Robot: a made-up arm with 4 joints.
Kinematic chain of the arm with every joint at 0, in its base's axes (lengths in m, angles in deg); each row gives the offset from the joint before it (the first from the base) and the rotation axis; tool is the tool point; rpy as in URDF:
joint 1: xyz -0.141 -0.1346 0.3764 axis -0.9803 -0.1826 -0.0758
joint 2: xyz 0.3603 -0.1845 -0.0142 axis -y
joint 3: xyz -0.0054 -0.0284 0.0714 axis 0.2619 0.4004 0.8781
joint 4: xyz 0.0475 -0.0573 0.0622 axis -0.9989 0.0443 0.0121
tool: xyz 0.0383 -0.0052 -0.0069 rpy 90 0 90
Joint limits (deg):
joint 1: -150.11..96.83
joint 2: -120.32..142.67
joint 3: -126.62..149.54
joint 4: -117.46..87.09
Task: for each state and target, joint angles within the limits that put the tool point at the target. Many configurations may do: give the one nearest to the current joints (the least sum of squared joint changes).
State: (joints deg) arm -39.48 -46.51 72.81 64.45
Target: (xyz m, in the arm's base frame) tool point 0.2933 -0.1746 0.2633
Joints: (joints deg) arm -34.95 -54.61 116.39 57.35
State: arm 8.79 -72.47 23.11 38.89
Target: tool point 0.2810 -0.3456 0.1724
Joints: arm -9.87 -110.10 24.21 39.04
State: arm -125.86 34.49 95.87 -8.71
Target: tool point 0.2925 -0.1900 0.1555
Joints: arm -76.95 21.35 50.15 -4.77
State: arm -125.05 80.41 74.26 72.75
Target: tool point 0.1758 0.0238 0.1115
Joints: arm -130.54 51.47 39.27 72.59
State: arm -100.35 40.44 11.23 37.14
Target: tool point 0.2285 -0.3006 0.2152
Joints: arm -60.36 53.94 43.36 36.25
